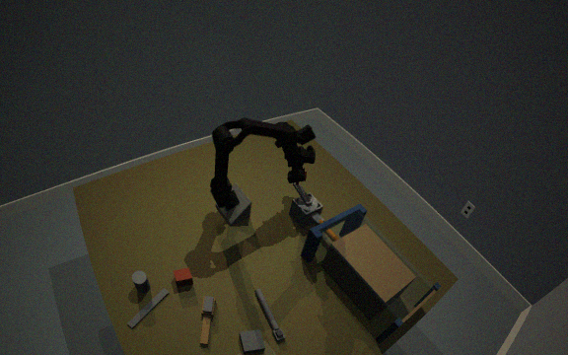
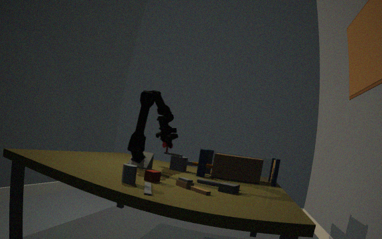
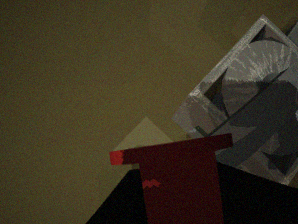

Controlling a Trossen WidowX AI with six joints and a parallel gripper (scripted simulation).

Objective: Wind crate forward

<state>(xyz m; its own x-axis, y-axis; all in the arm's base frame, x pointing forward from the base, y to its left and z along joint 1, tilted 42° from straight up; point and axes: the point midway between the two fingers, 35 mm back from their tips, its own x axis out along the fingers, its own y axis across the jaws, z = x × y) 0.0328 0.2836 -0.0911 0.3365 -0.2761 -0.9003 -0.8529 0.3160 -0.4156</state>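
My gripper tip is 3 cm short of the grey crank handle, 3 cm above it and 1 cm to the left of it. Round my gripper tip: wooden-handled tool (56 cm to the right, 38 cm ahead, 12 cm below); then grey winch (10 cm below, 8 cm ahead, 3 cm to the right); then red grip (1 cm to the right, 1 cm behind).
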